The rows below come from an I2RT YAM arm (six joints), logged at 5 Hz.
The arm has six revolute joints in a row. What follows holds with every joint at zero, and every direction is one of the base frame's. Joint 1 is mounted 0.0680 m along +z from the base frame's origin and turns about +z. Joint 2 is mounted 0.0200 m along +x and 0.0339 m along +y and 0.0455 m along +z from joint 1 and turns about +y. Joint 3 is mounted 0.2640 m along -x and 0.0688 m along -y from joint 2 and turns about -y. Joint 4 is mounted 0.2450 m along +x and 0.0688 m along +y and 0.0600 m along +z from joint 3 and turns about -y. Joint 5 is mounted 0.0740 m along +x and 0.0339 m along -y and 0.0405 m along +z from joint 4 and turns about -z. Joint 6 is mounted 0.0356 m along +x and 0.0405 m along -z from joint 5 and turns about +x. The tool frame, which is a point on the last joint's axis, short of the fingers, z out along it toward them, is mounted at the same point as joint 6; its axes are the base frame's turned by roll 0.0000, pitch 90.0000 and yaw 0.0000 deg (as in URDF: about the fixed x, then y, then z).
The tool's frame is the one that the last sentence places.
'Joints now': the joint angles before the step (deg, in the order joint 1, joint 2, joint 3, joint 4, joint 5, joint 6). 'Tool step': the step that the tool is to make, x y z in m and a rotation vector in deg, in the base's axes. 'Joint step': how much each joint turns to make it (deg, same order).
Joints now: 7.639 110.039 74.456 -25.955 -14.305 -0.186
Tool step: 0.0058 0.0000 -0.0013 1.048 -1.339 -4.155
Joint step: 0.003 0.607 0.004 3.051 1.312 4.156
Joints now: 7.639 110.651 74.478 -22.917 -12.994 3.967
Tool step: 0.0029 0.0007 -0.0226 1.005 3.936 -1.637
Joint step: -0.001 3.406 0.002 0.147 -0.525 2.229
